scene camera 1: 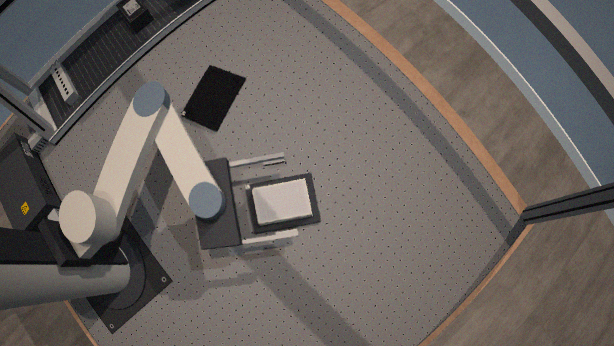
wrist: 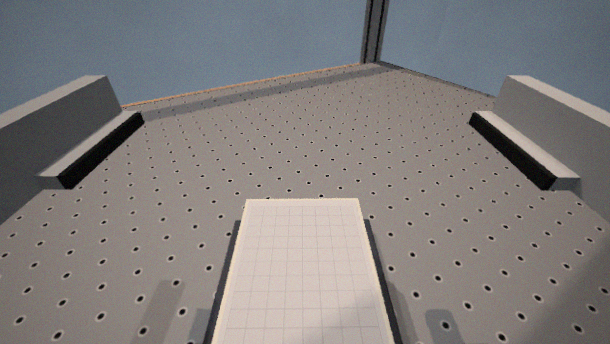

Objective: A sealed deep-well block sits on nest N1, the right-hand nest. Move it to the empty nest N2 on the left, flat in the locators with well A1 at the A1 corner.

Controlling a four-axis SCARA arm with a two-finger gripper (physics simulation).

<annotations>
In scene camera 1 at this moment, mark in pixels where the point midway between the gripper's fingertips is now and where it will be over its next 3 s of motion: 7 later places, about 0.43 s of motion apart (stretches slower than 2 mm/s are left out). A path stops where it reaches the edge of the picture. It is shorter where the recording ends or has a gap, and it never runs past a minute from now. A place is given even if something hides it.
My gripper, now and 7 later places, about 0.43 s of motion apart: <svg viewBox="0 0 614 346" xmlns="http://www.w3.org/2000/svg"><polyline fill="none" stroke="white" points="290,194 291,196 291,198 290,196 289,192 287,188 280,181 253,140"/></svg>
</annotations>
